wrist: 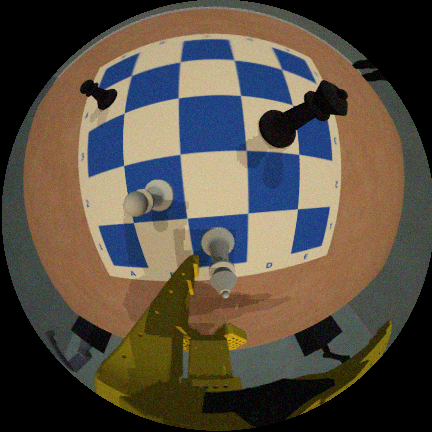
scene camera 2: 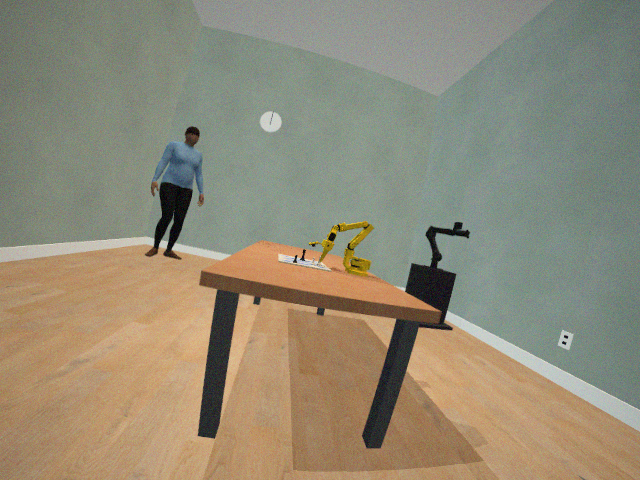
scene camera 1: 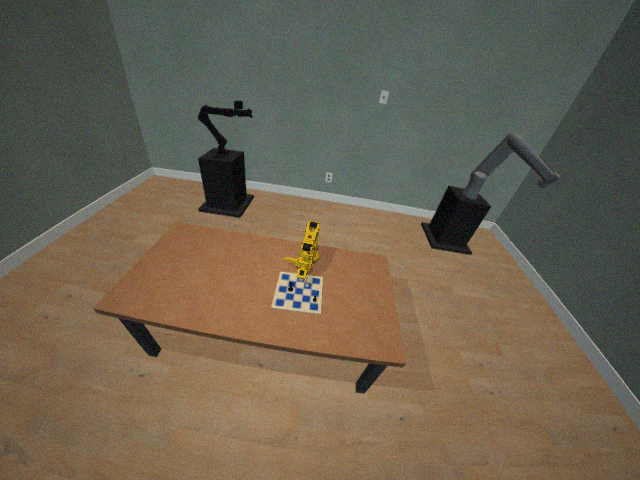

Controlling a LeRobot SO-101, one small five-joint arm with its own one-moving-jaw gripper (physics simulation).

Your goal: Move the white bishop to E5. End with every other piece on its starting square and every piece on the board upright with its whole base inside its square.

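Places are measured from the arm's base along level axes (x ahead, y right, z down), in millimetres.
Pixels of known places: hand, its tool point: [wrist: 198, 262] [scene camera 2: 320, 260]; arm's base, origin of its link: [wrist: 207, 331] [scene camera 2: 351, 272] [scene camera 1: 308, 259].
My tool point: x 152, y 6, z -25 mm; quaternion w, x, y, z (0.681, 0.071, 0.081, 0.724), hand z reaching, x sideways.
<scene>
For each thing: its middle in the pictures, then the offset to it from my tool point. "pt": a spot on its surface instead. Level surfaces: height alone.
- white bishop, middle of its body: [wrist: 220, 261] dx +2, dy +12, dz -3 mm
- blue-and-cream board, middle of its body: [wrist: 211, 122] [scene camera 2: 302, 262] [scene camera 1: 299, 291] dx +77, dy +10, dz +22 mm
- E5, a spot on its surface: [wrist: 296, 65] pt dx +154, dy +84, dz +19 mm
- black king, middle of its body: [wrist: 302, 113] [scene camera 2: 303, 254] [scene camera 1: 290, 285] dx +76, dy +51, dz -8 mm
- white pawn, middle of its body: [wrist: 146, 199] dx +35, dy -23, dz +3 mm
- black pawn, middle of its body: [wrist: 95, 91] [scene camera 2: 295, 258] [scene camera 1: 315, 298] dx +115, dy -68, dz +3 mm
- table, height of its surface: dz +25 mm
The white bishop [wrist: 219, 250] stands upright on C1 of the blue-and-cream board [scene camera 1: 297, 311] [wrist: 274, 236]. My gripper [scene camera 1: 294, 269] [scene camera 2: 315, 253] [wrist: 292, 290] is wide open and empty. In the wrist view its fixed jaw tip is just left of the bishop, and its moving jaw is swung far out to the right. E5 [wrist: 296, 65] is the blue corner square at the top right of the board, with no piece on it. In scene camera 1 the bishop is hard to tell from the gripper in front of it.
The black king [scene camera 1: 290, 287] [scene camera 2: 303, 255] [wrist: 277, 128] stands on D3, the white pawn [wrist: 159, 195] on B2 and the black pawn [scene camera 1: 314, 298] [scene camera 2: 295, 258] [wrist: 106, 97] on A4. The table [scene camera 1: 217, 289] surrounds the board. A person [scene camera 2: 179, 165] stands beyond the table.
</scene>
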